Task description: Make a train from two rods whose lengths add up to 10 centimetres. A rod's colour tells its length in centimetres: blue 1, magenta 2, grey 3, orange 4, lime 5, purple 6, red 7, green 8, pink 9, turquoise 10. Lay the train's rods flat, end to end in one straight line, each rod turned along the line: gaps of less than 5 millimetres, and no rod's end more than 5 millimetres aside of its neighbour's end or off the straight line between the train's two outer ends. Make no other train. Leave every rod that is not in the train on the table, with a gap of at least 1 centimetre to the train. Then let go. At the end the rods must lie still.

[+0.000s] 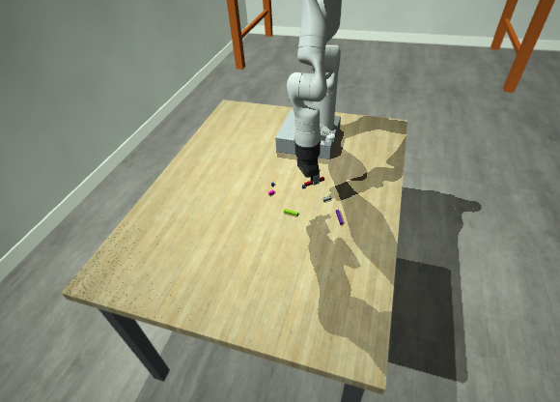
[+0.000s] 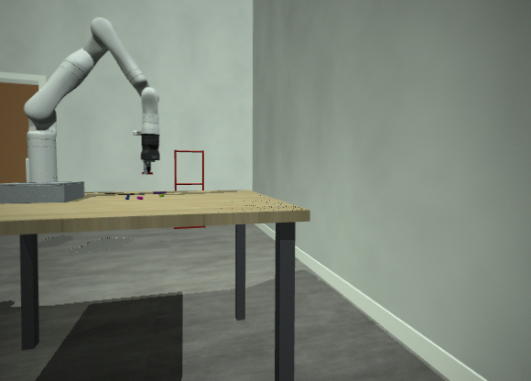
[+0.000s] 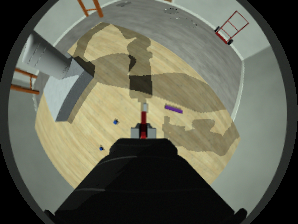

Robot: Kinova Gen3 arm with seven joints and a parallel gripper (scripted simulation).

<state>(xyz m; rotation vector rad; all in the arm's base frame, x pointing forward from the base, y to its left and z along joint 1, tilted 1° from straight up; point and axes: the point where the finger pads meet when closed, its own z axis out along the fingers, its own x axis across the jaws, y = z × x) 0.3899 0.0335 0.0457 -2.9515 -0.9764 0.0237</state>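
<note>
My gripper is now 30 mm past the grey rod, 40 mm to the right of it and 110 mm above it. The rest, counted from my hand: purple rod (50 mm ahead, 90 mm to the left, 110 mm below); then lime rod (60 mm ahead, 70 mm to the right, 110 mm below); then red rod (10 mm below).
</note>
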